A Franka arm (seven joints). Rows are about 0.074 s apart.
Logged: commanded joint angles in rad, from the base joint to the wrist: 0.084 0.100 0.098 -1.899 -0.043 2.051 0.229; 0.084 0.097 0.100 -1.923 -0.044 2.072 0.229; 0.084 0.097 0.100 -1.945 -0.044 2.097 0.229; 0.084 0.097 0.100 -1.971 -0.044 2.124 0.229; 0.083 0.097 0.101 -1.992 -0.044 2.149 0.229; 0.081 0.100 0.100 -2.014 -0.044 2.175 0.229; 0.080 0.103 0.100 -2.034 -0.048 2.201 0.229; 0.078 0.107 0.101 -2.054 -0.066 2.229 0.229; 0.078 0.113 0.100 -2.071 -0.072 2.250 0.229; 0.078 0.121 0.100 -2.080 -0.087 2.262 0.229; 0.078 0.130 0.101 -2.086 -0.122 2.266 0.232; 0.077 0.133 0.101 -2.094 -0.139 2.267 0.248; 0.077 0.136 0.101 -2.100 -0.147 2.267 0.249; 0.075 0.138 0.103 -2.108 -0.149 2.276 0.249; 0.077 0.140 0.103 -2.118 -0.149 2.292 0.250
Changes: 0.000 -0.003 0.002 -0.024 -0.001 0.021 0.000; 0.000 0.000 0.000 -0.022 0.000 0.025 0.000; 0.000 0.000 0.000 -0.026 0.000 0.027 0.000; -0.001 0.000 0.001 -0.021 0.000 0.025 0.000; -0.002 0.003 -0.001 -0.022 0.000 0.026 0.000; -0.001 0.003 0.000 -0.020 -0.004 0.026 0.000; -0.002 0.004 0.001 -0.020 -0.018 0.028 0.000; 0.000 0.006 -0.001 -0.017 -0.006 0.021 0.000; 0.000 0.008 0.000 -0.009 -0.015 0.012 0.000; 0.000 0.009 0.001 -0.006 -0.035 0.004 0.003; -0.001 0.003 0.000 -0.008 -0.017 0.001 0.016; 0.000 0.003 0.000 -0.006 -0.008 0.000 0.001; -0.002 0.002 0.002 -0.008 -0.002 0.009 0.000; 0.002 0.002 0.000 -0.010 0.000 0.016 0.001
